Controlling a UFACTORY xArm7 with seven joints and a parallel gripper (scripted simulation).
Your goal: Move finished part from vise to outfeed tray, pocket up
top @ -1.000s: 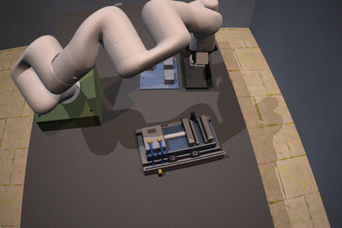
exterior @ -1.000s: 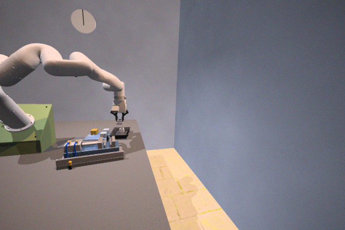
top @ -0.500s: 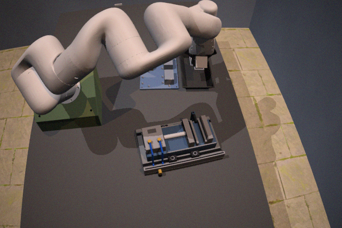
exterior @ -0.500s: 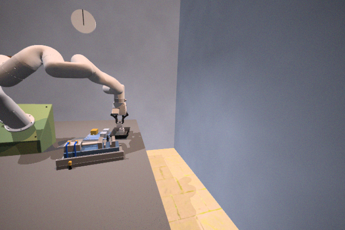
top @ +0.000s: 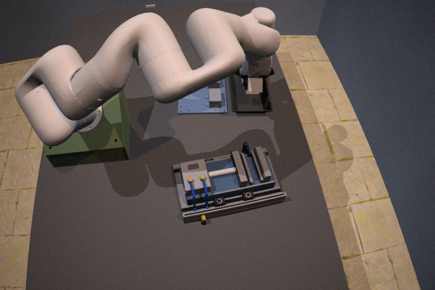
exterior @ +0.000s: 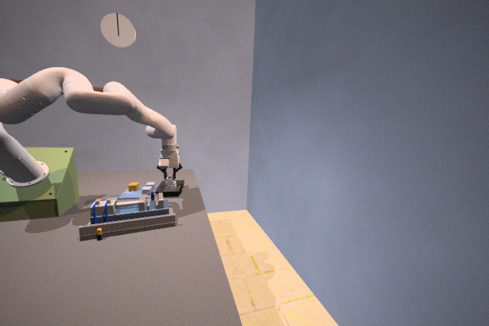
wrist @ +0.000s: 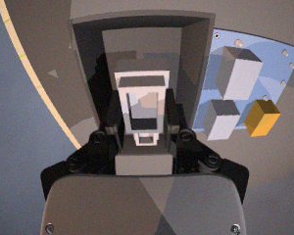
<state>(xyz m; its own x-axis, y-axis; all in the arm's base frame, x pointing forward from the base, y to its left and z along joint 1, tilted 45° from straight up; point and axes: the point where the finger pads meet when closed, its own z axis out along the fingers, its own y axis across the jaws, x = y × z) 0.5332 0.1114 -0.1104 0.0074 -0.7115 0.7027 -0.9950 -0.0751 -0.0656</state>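
Right now my hand is 12 cm past the grey block, 1 cm to the right of it and 8 cm above it. From my hand the other things lie so: orange block: 21 cm behind, 9 cm to the left, 8 cm below; then blue fixture plate: 17 cm behind, 5 cm to the left, 11 cm below.
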